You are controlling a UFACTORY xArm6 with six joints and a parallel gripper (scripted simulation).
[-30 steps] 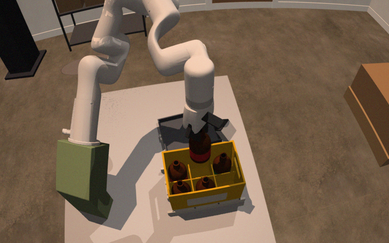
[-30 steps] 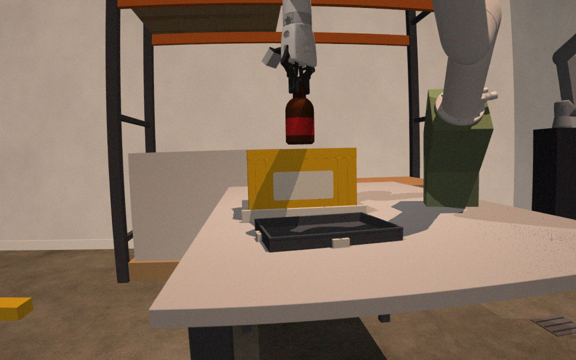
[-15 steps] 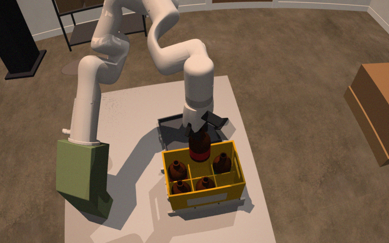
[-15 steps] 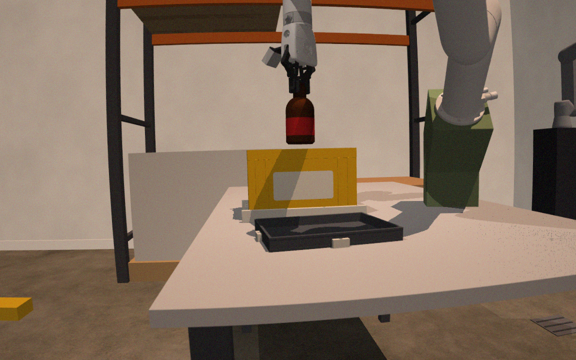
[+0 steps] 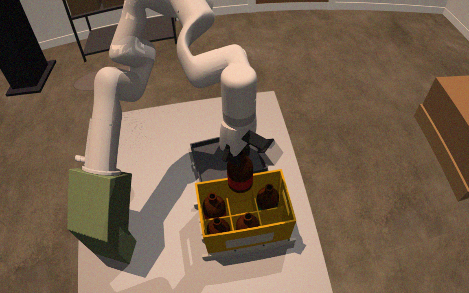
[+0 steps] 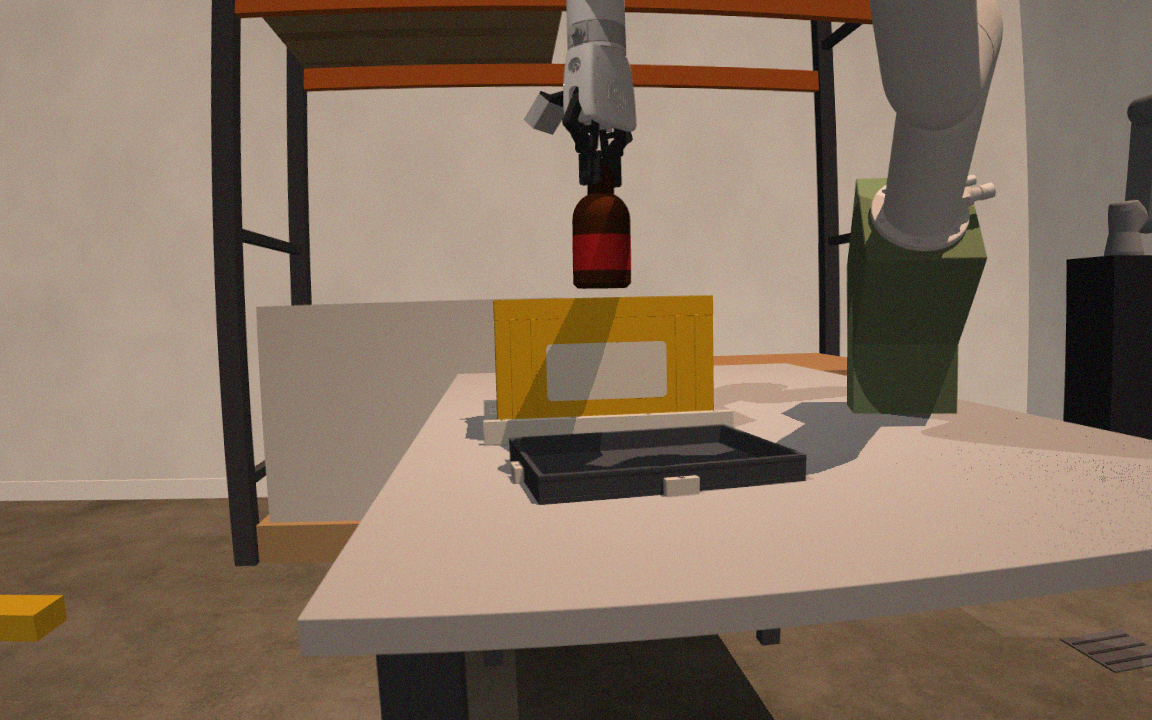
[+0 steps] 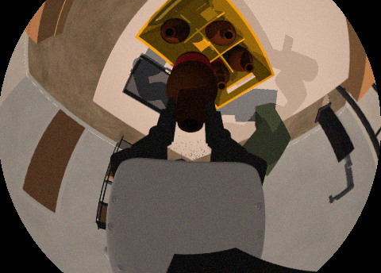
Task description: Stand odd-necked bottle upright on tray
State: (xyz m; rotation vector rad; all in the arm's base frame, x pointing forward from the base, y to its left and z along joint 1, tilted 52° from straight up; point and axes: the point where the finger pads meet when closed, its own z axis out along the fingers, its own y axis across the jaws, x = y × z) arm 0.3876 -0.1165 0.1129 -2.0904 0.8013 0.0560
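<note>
Right now the glass bottle is 70 mm below my hand. Also, from my hand: yellow crate 250 mm below, 60 mm to the right, 10 mm ahead; dark tray 320 mm below, 220 mm to the left, 40 mm behind.
</note>
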